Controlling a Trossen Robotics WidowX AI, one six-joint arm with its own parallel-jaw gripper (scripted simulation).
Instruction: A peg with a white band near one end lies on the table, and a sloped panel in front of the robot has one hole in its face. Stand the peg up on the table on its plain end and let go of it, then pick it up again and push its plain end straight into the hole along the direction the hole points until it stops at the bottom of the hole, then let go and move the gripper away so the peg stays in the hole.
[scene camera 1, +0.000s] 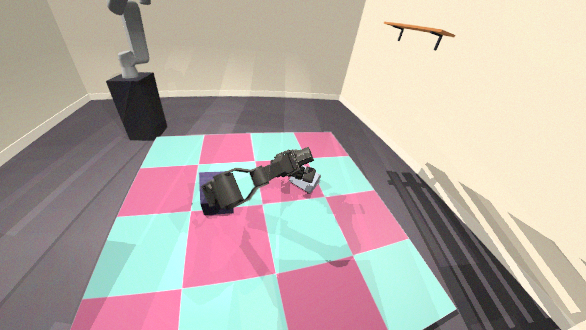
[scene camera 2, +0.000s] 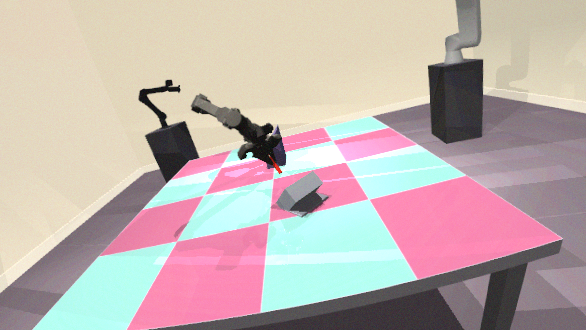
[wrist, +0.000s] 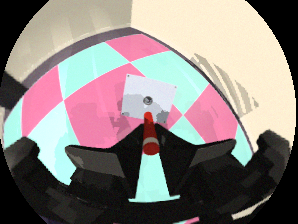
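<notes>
My gripper, which shows in the wrist view too, is holding a red peg. A sloped panel is there for me to see as well.
</notes>
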